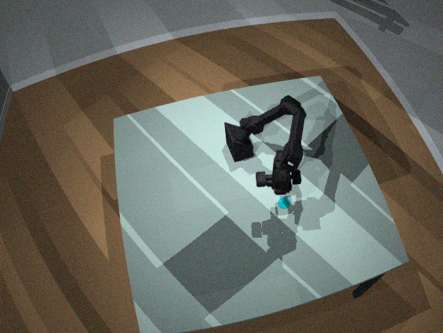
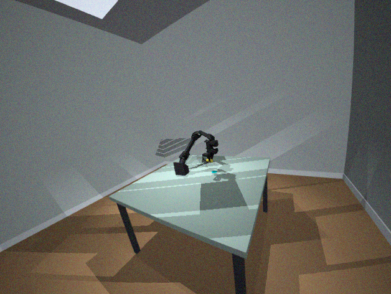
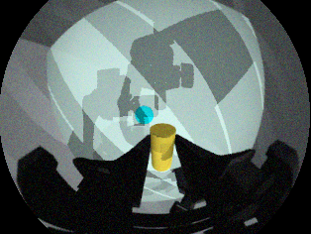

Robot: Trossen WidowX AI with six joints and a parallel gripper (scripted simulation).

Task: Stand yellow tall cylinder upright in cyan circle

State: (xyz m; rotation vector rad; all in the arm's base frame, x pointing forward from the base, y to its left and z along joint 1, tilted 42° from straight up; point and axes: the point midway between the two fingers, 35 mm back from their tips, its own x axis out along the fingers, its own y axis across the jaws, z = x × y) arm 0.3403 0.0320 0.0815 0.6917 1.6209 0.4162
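Right now my gripper tip is 15 cm above the cyan circle and 4 cm to the right of it. From my gripper tip the other things lie so: yellow tall cylinder 2 cm behind.
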